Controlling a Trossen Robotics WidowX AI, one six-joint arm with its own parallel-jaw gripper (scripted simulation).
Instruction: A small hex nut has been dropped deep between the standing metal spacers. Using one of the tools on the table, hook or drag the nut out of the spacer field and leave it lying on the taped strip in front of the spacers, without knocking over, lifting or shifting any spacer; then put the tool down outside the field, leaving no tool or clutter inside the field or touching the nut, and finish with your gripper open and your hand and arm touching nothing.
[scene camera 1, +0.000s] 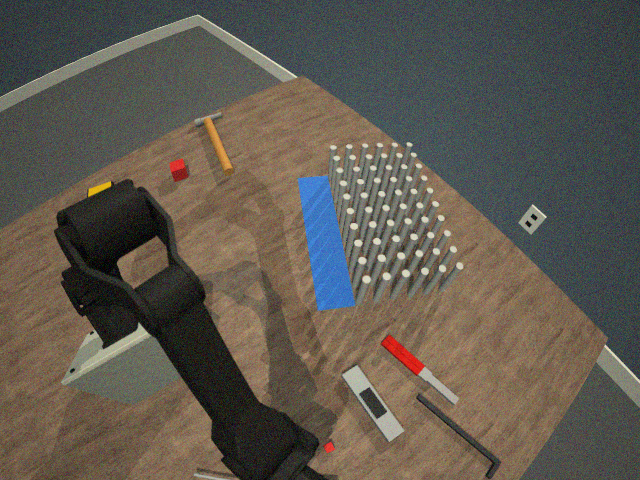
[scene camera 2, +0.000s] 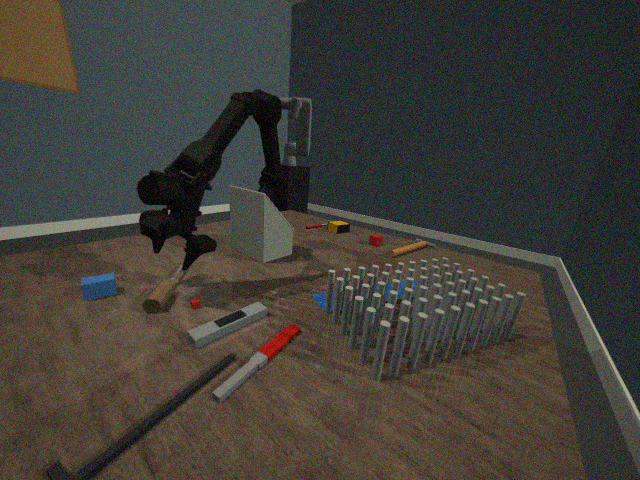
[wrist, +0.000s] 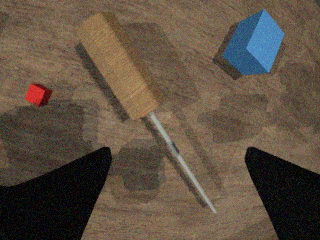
The gripper (scene camera 2: 170, 261) is open, holding nothing. Also in view: a thin metal rod (wrist: 124, 71), a grey bar (scene camera 1: 374, 406), a hammer (scene camera 1: 226, 166), a blue block (scene camera 2: 99, 286) and a blue taped strip (scene camera 1: 332, 285).
The grey bar also shows in scene camera 2 (scene camera 2: 198, 336). The blue block shows as well in the wrist view (wrist: 252, 49). The gripper also shows in the wrist view (wrist: 178, 154). The wrist view misses the grey bar: it is out of frame. The wrist view does not show the hammer: it is out of frame.
